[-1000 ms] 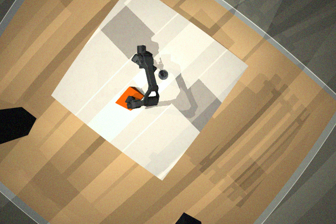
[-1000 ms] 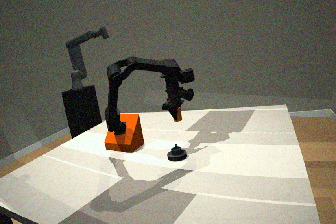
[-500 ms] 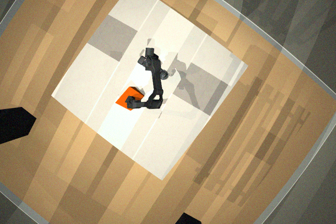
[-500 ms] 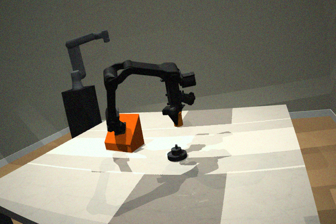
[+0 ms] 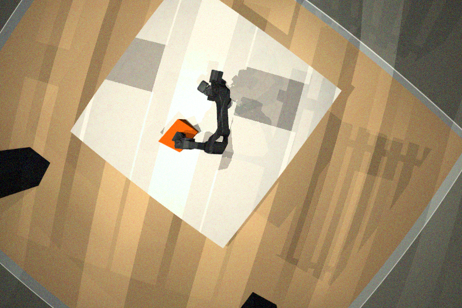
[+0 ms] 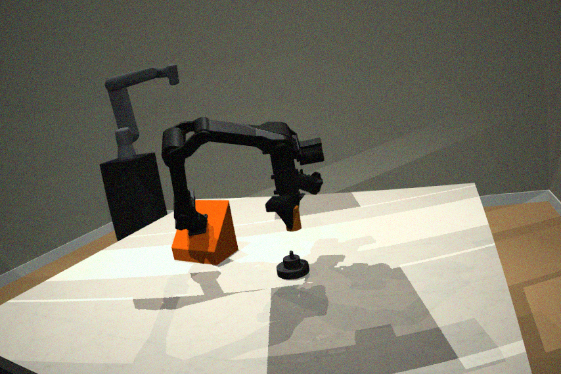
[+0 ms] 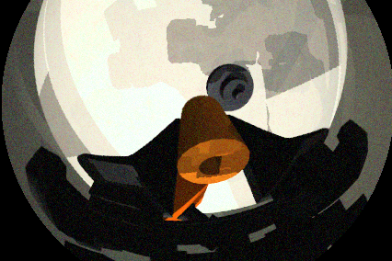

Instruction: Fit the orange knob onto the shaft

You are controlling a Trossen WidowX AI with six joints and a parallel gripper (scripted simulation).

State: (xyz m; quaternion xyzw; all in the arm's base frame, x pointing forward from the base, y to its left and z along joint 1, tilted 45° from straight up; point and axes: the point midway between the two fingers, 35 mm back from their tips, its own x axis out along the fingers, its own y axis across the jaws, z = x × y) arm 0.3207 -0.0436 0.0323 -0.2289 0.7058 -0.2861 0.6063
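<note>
Right now my gripper tip is 8 cm above the round dark pedestal and 6 cm to the left of it. From my gripper tip the other things lie so: orange knob 2 cm above.
</note>
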